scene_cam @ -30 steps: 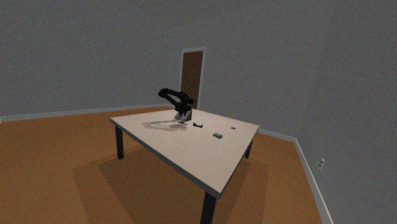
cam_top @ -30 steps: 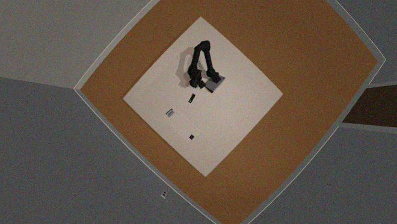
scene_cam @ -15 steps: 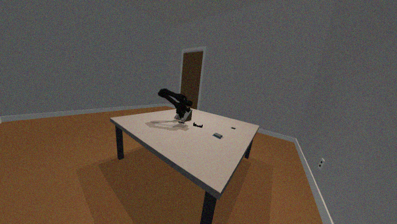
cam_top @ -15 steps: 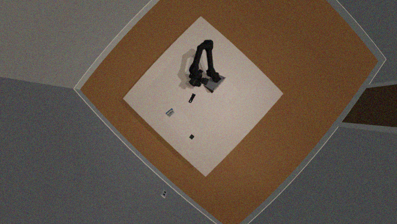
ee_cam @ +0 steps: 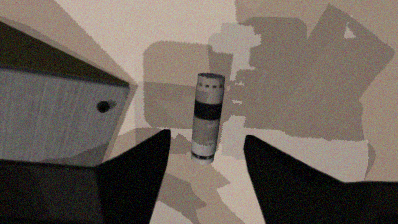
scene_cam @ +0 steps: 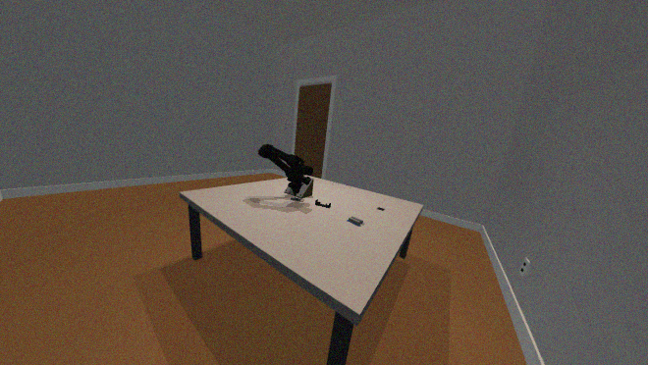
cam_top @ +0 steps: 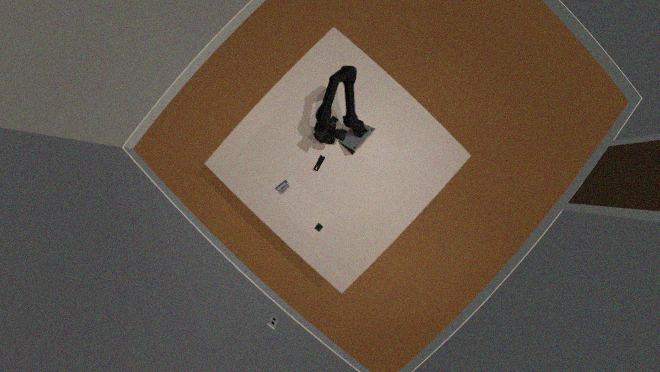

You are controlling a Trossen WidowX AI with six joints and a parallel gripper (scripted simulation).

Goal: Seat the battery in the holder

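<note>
My gripper tip is 30 mm above the battery.
</note>
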